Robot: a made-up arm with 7 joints.
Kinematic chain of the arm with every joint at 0, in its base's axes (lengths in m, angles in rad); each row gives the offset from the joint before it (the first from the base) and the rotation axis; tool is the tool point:
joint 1: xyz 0 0 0.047 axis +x
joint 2: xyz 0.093 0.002 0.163 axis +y
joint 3: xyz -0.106 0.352 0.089 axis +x
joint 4: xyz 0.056 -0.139 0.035 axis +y
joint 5: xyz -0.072 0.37 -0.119 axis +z
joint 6: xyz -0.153 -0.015 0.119 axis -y
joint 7: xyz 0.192 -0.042 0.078 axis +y
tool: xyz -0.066 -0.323 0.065
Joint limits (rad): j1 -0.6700..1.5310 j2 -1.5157..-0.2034 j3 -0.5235..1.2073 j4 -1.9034..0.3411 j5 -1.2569..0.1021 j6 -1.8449..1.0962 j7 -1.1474..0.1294
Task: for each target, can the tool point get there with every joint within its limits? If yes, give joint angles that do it. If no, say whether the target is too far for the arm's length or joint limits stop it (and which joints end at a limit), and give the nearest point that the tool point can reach.
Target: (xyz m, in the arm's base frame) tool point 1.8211 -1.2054 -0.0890
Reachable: no: too far | nearest point 0.4654 -0.3405 0.4386 | short by 1.692 m
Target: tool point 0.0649 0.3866 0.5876
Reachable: yes | joints 0.8372 -0.3025 1.0510 -1.4603 -0.9798 -1.0739 -0.2258
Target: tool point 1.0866 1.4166 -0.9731
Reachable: no: too far | nearest point 0.3694 0.6998 -0.4012 | short by 1.164 m
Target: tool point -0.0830 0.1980 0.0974
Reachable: yes | joints 0.1905 -1.3337 0.0942 0.0121 -0.0764 -0.3395 -0.9635
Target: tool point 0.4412 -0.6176 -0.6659
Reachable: no: joint limits stop it (at a limit: joint 1, joint 2, joint 3, joint 6, joint 7) | nearest point 0.2456 0.0367 -0.4187 | short by 0.726 m
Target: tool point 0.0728 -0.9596 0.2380
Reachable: no: joint limits stop it (at a limit: joint 1, joint 2, joint 4, joint 5, joint 7) | nearest point -0.0985 -0.5082 0.3358 | short by 0.493 m
